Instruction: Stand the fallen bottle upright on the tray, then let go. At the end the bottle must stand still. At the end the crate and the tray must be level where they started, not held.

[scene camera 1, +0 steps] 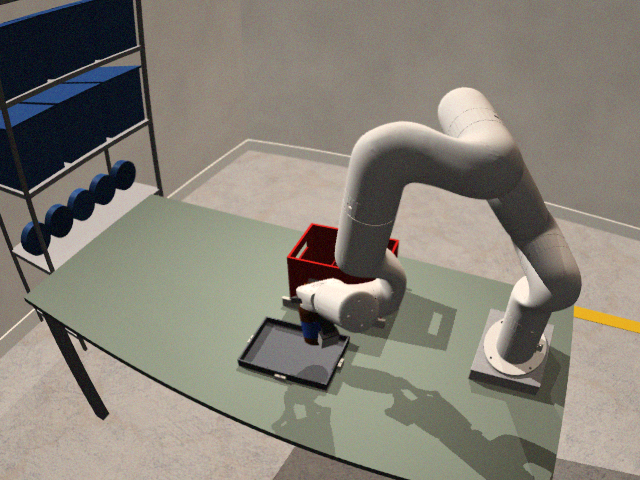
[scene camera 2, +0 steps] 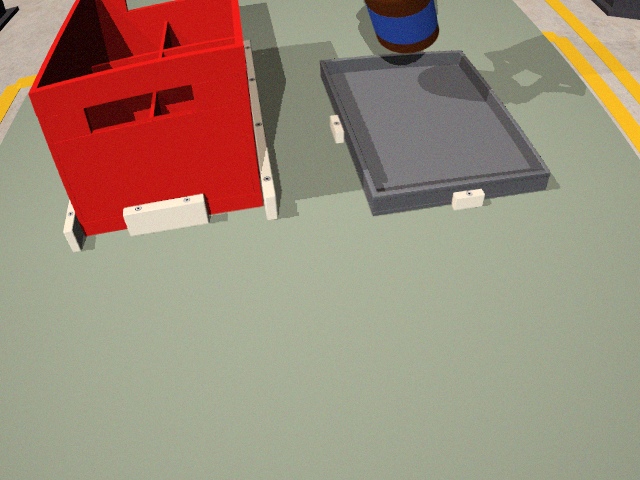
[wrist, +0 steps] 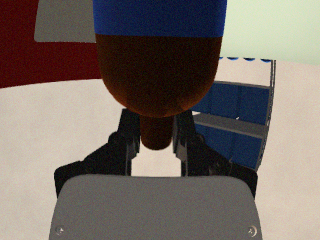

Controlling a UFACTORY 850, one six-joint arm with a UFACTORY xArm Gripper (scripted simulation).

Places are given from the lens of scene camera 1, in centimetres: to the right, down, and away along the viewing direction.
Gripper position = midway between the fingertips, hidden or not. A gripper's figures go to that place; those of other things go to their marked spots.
my gripper (scene camera 1: 308, 290): -3, 12, 126
grey tray (scene camera 1: 277, 345): -12, 29, 137
